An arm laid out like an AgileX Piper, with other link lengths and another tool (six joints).
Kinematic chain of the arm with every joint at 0, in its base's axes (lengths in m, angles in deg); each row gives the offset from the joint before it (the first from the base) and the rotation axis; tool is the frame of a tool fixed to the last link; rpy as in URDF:
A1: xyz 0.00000 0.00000 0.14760 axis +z
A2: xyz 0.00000 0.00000 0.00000 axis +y
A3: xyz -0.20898 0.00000 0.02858 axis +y
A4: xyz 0.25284 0.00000 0.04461 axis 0.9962 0 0.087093
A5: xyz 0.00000 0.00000 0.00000 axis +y
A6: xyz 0.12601 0.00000 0.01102 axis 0.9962 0 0.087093
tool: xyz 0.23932 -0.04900 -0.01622 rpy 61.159 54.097 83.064
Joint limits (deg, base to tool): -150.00..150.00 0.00..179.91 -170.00..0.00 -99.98..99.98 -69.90..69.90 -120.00..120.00
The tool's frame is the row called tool.
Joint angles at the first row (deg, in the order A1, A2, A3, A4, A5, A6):
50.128, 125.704, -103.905, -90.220, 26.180, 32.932
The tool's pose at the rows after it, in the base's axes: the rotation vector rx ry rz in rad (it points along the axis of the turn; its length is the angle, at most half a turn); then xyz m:
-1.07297, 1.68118, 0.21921, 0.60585, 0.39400, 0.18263
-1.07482, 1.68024, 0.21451, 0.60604, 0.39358, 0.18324
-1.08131, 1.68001, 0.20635, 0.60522, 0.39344, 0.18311
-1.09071, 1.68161, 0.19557, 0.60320, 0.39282, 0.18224
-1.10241, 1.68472, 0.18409, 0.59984, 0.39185, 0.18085
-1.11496, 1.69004, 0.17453, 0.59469, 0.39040, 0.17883
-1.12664, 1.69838, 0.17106, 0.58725, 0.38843, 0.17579
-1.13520, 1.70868, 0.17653, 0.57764, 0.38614, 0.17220
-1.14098, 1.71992, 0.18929, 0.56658, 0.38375, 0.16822
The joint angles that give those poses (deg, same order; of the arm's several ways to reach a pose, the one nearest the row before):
50.088, 125.703, -103.926, -90.317, 26.159, 32.941
50.096, 125.705, -103.939, -90.383, 26.272, 32.776
50.227, 125.598, -103.707, -90.446, 26.497, 32.429
50.464, 125.217, -103.027, -90.507, 26.853, 32.010
50.800, 124.503, -101.867, -90.551, 27.278, 31.574
51.256, 123.330, -100.087, -90.542, 27.748, 31.250
51.835, 121.572, -97.525, -90.476, 28.171, 31.251
52.522, 119.264, -94.300, -90.393, 28.475, 31.735
53.281, 116.641, -90.735, -90.269, 28.657, 32.558

